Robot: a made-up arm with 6 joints.
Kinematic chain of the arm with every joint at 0, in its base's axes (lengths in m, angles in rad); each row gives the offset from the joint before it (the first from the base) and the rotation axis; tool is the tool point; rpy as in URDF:
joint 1: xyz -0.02 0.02 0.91 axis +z
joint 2: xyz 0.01 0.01 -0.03 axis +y
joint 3: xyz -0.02 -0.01 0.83 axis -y
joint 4: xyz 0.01 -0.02 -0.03 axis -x
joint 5: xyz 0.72 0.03 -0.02 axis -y
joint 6: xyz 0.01 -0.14 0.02 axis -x
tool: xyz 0 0.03 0.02 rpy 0 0 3.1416
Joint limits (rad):
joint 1: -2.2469..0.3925
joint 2: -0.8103..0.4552
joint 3: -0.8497..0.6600
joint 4: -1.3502..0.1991
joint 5: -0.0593..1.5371
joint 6: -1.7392..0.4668
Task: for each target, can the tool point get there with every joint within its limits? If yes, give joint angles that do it. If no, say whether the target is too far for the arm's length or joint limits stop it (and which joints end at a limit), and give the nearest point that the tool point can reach.
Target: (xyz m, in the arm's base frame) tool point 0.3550 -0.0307 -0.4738
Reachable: no: joint limits stop it (at a limit: joint 2, joint 3, joint 4, joint 5, joint 6) | nearest point 0.3848 -0.0347 0.8767 | short by 1.351 m
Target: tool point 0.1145 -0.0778 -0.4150
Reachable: no: joint limits stop it (at a limit: joint 2, joint 3, joint 4, joint 5, joint 6) | nearest point 0.3104 -0.2203 0.8767 | short by 1.314 m
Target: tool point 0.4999 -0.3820 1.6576
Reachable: yes | joints -0.5491 -0.0290 0.0753 -1.0932 1.3277 -0.8734
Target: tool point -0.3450 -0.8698 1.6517
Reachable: yes | joints -1.8023 0.2710 0.3412 -0.8701 0.2965 -0.7281
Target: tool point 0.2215 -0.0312 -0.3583
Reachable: no: joint limits stop it (at a limit: joint 2, joint 3, joint 4, joint 5, joint 6) | nearest point 0.3796 -0.0647 0.8767 | short by 1.246 m
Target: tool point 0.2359 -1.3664 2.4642
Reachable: no: too far | nearest point 0.1530 -0.9173 1.9473 | short by 0.690 m
